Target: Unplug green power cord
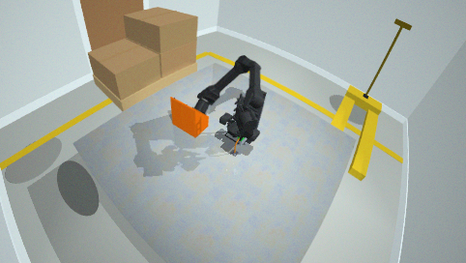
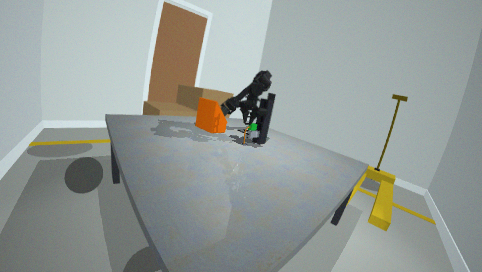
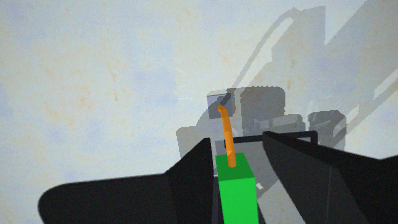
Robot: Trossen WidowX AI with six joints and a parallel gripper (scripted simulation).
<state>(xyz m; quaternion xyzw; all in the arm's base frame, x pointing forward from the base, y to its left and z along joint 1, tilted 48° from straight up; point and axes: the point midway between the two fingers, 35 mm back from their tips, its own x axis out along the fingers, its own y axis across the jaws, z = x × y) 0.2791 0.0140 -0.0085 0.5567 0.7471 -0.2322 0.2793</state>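
Right now the green plug is 7 cm to the left of my gripper tip and 1 cm behind it.
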